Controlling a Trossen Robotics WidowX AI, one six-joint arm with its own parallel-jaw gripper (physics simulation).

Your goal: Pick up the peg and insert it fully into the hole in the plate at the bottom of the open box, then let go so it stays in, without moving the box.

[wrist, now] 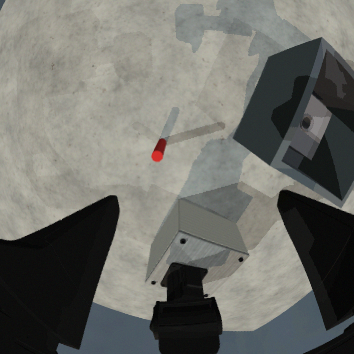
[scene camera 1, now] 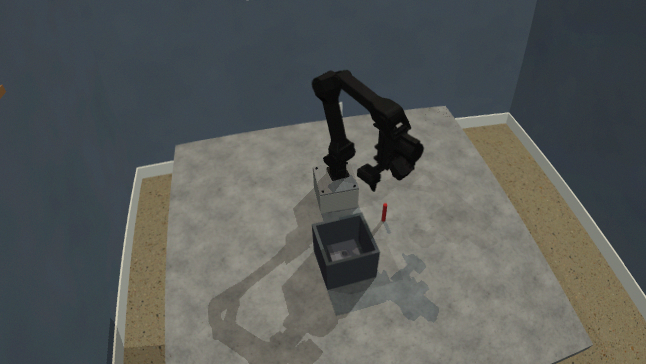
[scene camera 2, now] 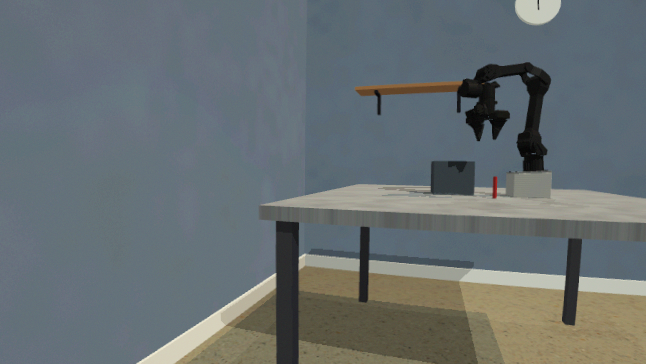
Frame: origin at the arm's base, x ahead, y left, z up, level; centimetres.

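Where they show: gripper, between the fingertips: [wrist: 201, 201] [scene camera 1: 383, 183] [scene camera 2: 486, 140]; arm's base, origin of its link: [wrist: 183, 277] [scene camera 1: 337, 172] [scene camera 2: 534, 171].
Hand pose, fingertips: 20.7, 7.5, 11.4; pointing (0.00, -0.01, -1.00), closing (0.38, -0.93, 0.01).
Observation:
Things, the pixels of their top centre, and the offset from my fingertips, as dx, dy, dz. "*": a spot on its surface instead.
- red peg, centre of its top: [wrist: 156, 155] [scene camera 1: 385, 204] [scene camera 2: 495, 176] -2.8, +3.0, -13.5
- open dark grey box, centre of its top: [wrist: 342, 133] [scene camera 1: 345, 237] [scene camera 2: 451, 161] +9.8, -16.0, -7.8
- lighter plate, centre of its top: [wrist: 306, 122] [scene camera 1: 344, 252] +9.8, -16.0, -15.5
- small round hole, a spot on its surface: [wrist: 306, 123] [scene camera 1: 342, 256] * +10.0, -16.9, -16.7
A red peg [scene camera 1: 384, 212] [scene camera 2: 495, 187] [wrist: 159, 150] stands upright on the table, beside the box and apart from it. The open dark grey box [scene camera 1: 352, 271] [scene camera 2: 452, 181] [wrist: 261, 107] stands in front of the arm's base. At its bottom lies a lighter plate [scene camera 1: 352, 245] [wrist: 321, 114] with a small round hole [scene camera 1: 344, 253] [wrist: 306, 123]. My gripper [scene camera 1: 386, 184] [scene camera 2: 487, 139] [wrist: 201, 201] is open and empty, pointing down, high above the table. In the wrist view the peg shows beyond the fingertips, nearer the left finger.
The arm's light grey base block [scene camera 1: 338, 201] [scene camera 2: 529, 184] [wrist: 210, 225] stands on the table [scene camera 1: 225, 200] [scene camera 2: 350, 215] close behind the box. A wooden shelf [scene camera 2: 410, 88] is on the wall behind. Shadows of the arm fall across the table around the box.

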